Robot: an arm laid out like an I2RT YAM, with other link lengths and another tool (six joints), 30 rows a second.
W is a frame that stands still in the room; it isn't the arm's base.
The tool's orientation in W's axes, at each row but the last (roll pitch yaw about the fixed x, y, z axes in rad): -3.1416, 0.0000, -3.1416; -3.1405, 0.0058, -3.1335; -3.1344, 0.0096, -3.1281; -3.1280, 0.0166, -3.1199; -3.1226, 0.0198, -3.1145; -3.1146, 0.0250, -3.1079; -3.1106, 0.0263, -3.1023; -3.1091, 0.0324, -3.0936; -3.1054, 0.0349, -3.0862
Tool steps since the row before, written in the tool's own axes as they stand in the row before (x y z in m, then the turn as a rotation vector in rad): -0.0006, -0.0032, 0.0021, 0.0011, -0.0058, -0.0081; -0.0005, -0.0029, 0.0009, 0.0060, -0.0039, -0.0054; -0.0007, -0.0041, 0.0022, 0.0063, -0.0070, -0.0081; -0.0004, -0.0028, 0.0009, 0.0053, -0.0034, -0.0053; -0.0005, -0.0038, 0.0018, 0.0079, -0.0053, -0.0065; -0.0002, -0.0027, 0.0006, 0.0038, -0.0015, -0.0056; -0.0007, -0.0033, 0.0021, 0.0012, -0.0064, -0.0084; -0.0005, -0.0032, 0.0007, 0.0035, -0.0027, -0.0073; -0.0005, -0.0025, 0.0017, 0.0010, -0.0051, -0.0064
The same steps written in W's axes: 0.0006, -0.0032, -0.0021, -0.0011, -0.0058, 0.0081; 0.0005, -0.0029, -0.0009, -0.0060, -0.0039, 0.0054; 0.0008, -0.0041, -0.0022, -0.0063, -0.0070, 0.0081; 0.0005, -0.0028, -0.0009, -0.0053, -0.0034, 0.0053; 0.0006, -0.0038, -0.0017, -0.0079, -0.0054, 0.0064; 0.0003, -0.0027, -0.0005, -0.0039, -0.0015, 0.0055; 0.0009, -0.0033, -0.0020, -0.0012, -0.0062, 0.0086; 0.0007, -0.0032, -0.0006, -0.0036, -0.0026, 0.0073; 0.0007, -0.0025, -0.0016, -0.0010, -0.0049, 0.0065
